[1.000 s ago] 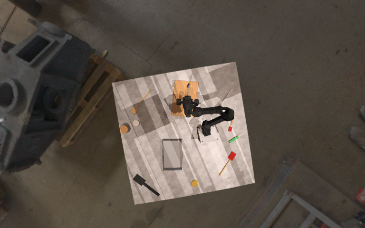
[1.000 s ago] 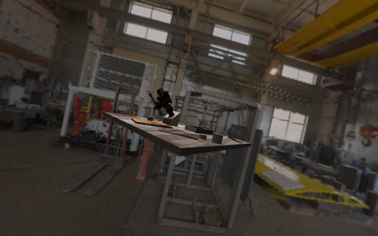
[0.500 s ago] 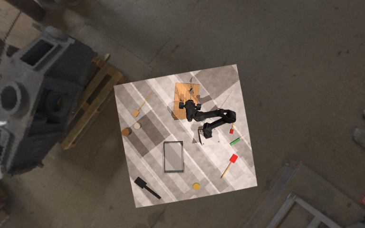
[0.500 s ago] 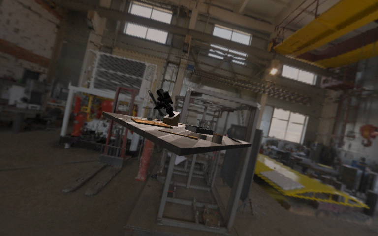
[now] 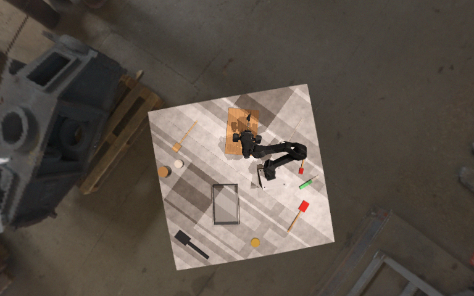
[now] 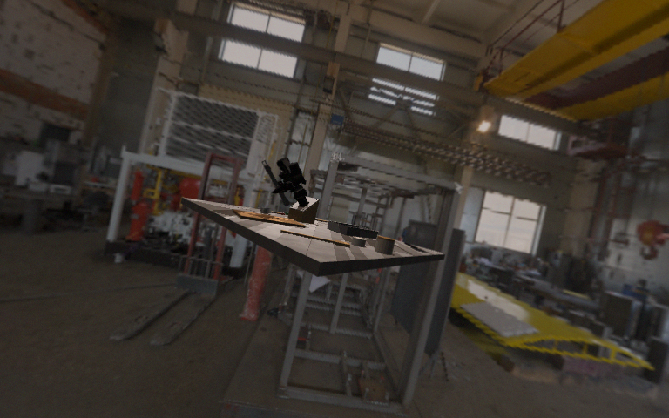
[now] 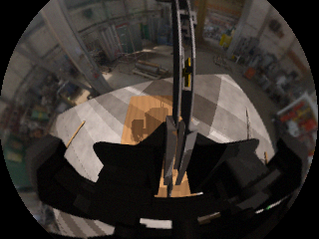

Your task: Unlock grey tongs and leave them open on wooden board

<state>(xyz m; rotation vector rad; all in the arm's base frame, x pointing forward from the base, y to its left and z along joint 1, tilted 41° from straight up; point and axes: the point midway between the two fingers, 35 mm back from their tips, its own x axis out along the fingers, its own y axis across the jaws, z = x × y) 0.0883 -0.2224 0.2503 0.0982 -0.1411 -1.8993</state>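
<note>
My gripper tip is now 150 mm above the wooden board, 30 mm short of it and 10 mm to the left of it. Also, from my gripper tip: yellow mark (70 mm above); then pale disc (570 mm ahead, 140 mm below, 100 mm to the left); then roasting tin (490 mm to the left, 300 mm ahead, 130 mm below).
</note>
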